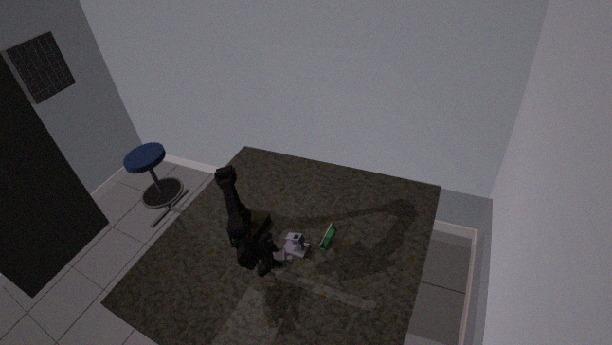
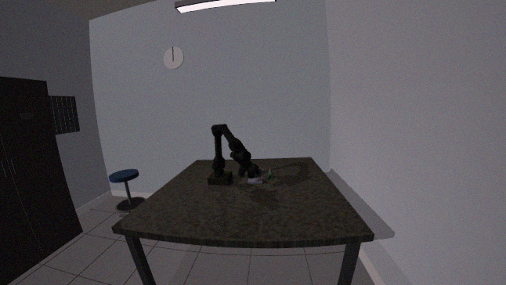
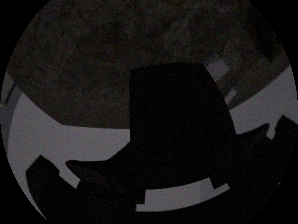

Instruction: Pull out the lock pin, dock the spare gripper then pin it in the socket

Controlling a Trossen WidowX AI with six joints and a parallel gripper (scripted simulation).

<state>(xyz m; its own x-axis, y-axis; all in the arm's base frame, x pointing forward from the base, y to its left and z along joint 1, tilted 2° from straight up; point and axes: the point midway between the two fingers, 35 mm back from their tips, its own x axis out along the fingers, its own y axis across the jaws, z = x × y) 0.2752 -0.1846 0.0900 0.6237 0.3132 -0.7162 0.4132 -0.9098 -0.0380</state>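
My gripper tip is 160 mm to the right of the grey mount, 80 mm above it and 10 mm past it. From my gripper tip the other things lie so: spare gripper: 10 mm behind, 10 mm above; green bracket: 260 mm to the left, 110 mm below, 100 mm ahead.
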